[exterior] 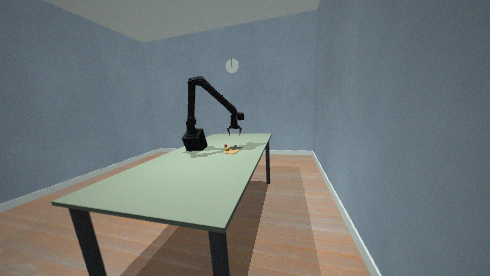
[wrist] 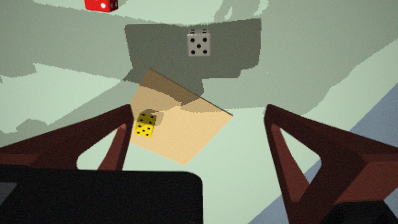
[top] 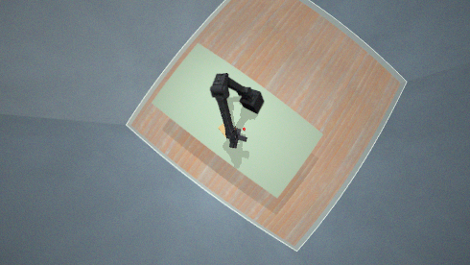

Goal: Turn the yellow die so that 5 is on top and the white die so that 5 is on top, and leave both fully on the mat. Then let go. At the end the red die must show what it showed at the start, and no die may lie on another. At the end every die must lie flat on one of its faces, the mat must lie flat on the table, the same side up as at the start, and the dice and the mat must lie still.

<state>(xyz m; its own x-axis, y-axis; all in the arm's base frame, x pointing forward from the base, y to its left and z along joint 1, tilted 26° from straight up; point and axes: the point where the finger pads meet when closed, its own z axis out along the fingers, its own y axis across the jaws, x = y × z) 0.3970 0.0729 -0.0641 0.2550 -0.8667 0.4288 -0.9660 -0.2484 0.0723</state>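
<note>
My gripper is now 2 cm to the right of the white die and 12 cm above it. From my hand the other things lie so: tan mat 1 cm behind, 12 cm to the right, 13 cm below; red die 11 cm behind, 4 cm to the left, 12 cm below; yellow die 5 cm behind, 12 cm to the right, 11 cm below.
</note>
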